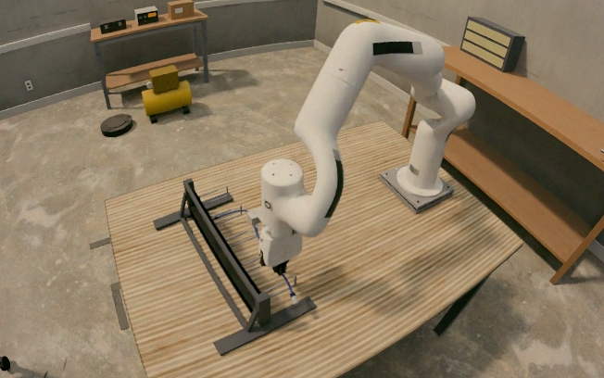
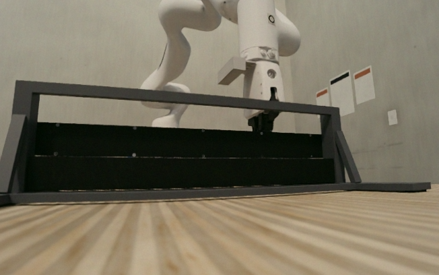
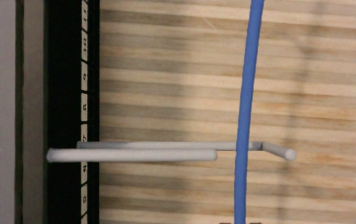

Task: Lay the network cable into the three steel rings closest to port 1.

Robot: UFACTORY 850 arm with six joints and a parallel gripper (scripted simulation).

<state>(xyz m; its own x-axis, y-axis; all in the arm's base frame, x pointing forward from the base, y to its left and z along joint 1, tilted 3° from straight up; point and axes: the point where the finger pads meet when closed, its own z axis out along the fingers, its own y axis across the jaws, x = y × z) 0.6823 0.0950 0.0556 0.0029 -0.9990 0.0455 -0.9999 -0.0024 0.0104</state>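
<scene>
Right now my hand is 20 mm short of the pale plug, 90 mm to the right of it and 20 mm above it. From my hand the other things lie so: dark grey rack: 100 mm ahead, 150 mm to the right, 30 mm below.
</scene>
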